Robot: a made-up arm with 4 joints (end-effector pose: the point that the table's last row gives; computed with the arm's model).
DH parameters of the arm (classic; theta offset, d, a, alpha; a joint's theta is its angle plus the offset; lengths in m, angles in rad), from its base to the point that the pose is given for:
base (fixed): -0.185 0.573 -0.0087 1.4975
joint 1: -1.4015 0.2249 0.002 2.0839
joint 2: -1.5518 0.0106 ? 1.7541
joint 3: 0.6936 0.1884 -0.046 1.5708
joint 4: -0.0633 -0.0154 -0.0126 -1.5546
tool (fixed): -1.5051 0.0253 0 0
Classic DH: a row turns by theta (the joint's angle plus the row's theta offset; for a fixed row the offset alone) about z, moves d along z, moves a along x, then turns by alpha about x.
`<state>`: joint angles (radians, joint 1 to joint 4).
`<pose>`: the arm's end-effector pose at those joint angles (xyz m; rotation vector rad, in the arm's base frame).
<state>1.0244 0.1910 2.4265 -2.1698</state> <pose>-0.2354 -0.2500 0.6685 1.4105 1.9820 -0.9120</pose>
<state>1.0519 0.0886 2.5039 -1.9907</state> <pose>-0.2418 -0.2659 0.6553 1.3461 1.9219 -1.0399</pose>
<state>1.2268 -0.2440 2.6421 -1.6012</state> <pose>-0.2407 -0.3211 0.5940 1.2349 1.6229 -1.0725</pose>
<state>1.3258 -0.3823 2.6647 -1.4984</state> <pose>-0.2271 -0.3446 0.5668 1.2105 1.4958 -0.9817</pose>
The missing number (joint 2, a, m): -0.1165
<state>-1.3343 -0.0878 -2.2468 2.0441</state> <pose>0.0515 -0.3060 0.7469 -0.0457 -0.9630 -1.6634</pose>
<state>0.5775 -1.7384 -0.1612 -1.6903</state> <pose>-0.0148 -0.3996 0.4333 -0.1844 -1.2699 -0.5090</pose>
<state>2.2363 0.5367 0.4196 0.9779</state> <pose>-0.2595 -0.2698 0.4548 -0.2593 -1.5173 0.6884</pose>
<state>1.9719 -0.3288 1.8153 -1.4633</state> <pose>-0.1870 -0.3701 0.4909 1.6421 1.6343 -0.0823</pose>
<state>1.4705 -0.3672 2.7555 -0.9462</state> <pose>-0.2366 -0.3354 0.5448 1.5706 1.0322 -1.3572</pose>
